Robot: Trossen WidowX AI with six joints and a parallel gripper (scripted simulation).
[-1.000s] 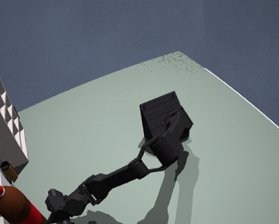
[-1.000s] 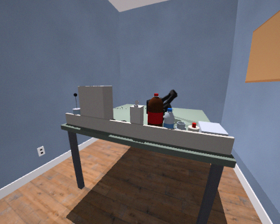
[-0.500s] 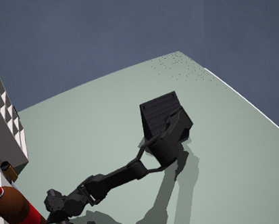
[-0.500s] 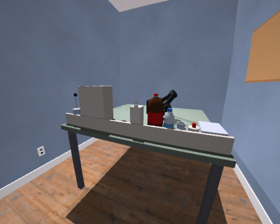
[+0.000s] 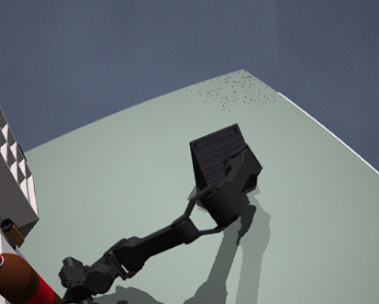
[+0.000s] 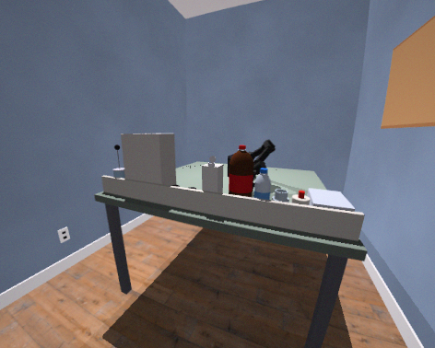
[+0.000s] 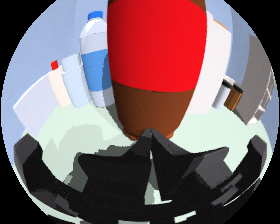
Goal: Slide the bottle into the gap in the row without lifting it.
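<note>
The brown cola bottle is 90 mm ahead of my hand, 10 mm to the right of it and 90 mm above it. Also, from my hand: grey jar 160 mm ahead, 170 mm to the left; then low white rail 180 mm ahead, 200 mm to the right, 10 mm below; then blue-capped bottle 160 mm ahead, 90 mm to the left, 50 mm above.
</note>
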